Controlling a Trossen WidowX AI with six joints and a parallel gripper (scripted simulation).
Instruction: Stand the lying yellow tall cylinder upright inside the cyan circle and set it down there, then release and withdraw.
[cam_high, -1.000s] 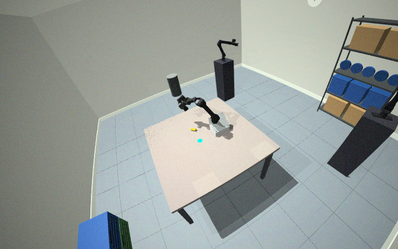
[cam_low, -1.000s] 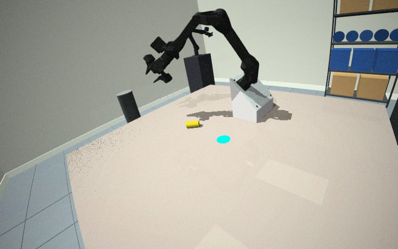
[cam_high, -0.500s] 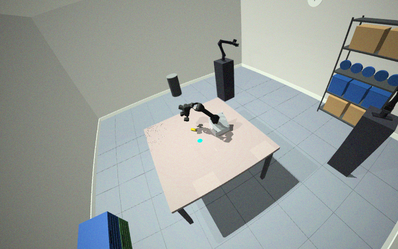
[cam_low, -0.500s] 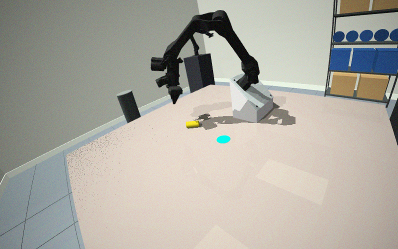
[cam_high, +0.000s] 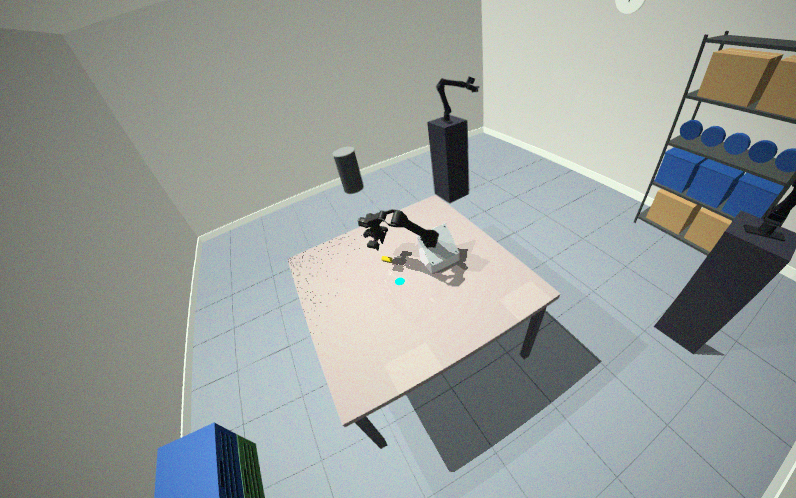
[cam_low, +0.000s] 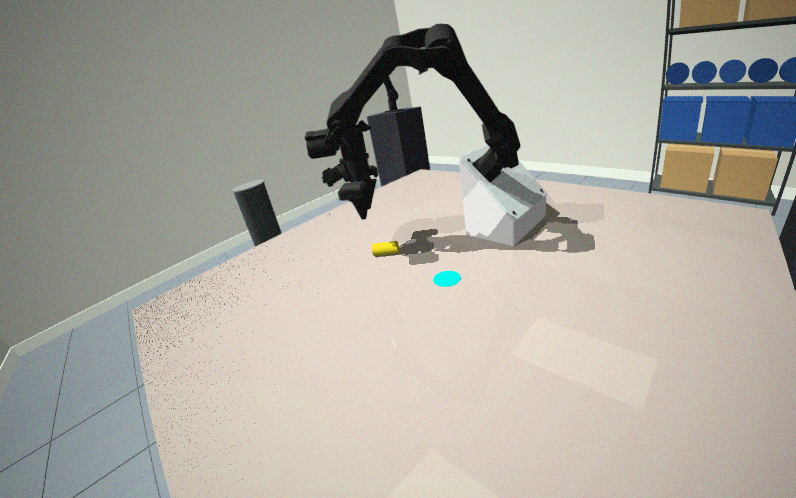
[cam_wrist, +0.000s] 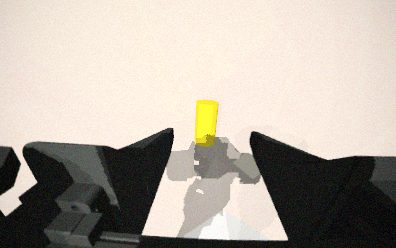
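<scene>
Now: gripper tip 20 mm past the yellow tall cylinder, 20 mm to the right of it and 100 mm above it. The rest, counted from my gripper tip: cyan circle (10 mm ahead, 230 mm to the left, 120 mm below).
</scene>
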